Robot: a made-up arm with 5 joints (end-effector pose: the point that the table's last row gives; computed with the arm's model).
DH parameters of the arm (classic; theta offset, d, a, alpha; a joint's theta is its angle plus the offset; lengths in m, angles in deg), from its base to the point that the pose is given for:
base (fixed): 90 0.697 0.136 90
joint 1: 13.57 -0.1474 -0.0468 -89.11
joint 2: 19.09 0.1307 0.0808 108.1
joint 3: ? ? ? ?
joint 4: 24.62 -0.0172 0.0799 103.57
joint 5: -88.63 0.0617 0.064 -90
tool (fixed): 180 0.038 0 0
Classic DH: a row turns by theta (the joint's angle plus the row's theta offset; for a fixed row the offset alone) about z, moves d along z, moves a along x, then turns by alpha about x.
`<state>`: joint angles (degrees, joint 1 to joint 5).
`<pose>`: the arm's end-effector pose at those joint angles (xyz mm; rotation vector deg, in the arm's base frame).
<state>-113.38 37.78 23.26 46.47 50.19</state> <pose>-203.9 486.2 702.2 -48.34 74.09 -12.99</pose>
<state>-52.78 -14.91 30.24 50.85 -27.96</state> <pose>-227.8 360.7 899.4 17.31 -48.51 -24.63</pose>
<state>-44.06 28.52 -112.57 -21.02 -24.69</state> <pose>-293.5 63.9 705.7 129.26 78.96 -91.57</pose>
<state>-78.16 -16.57 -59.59 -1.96 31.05</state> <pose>-226.3 340.3 510.5 -132.46 5.62 -26.96</pose>
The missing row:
joint 3: 56.41 -0.0002 0.0726 -39.31
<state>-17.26 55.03 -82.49 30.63 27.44</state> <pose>-438.2 50.8 811.8 -61.24 -30.50 70.59</pose>
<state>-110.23 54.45 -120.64 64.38 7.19</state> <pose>-358.2 247.5 845.3 -105.53 57.28 131.35</pose>
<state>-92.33 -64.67 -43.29 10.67 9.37</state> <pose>4.9 349.7 525.4 -114.06 -21.50 -58.57</pose>
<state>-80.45 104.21 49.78 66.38 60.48</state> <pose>-52.1 339.6 879.5 10.19 142.89 14.55</pose>
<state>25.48 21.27 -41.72 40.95 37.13</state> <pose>-363.7 38.8 955.7 17.75 2.55 40.55</pose>
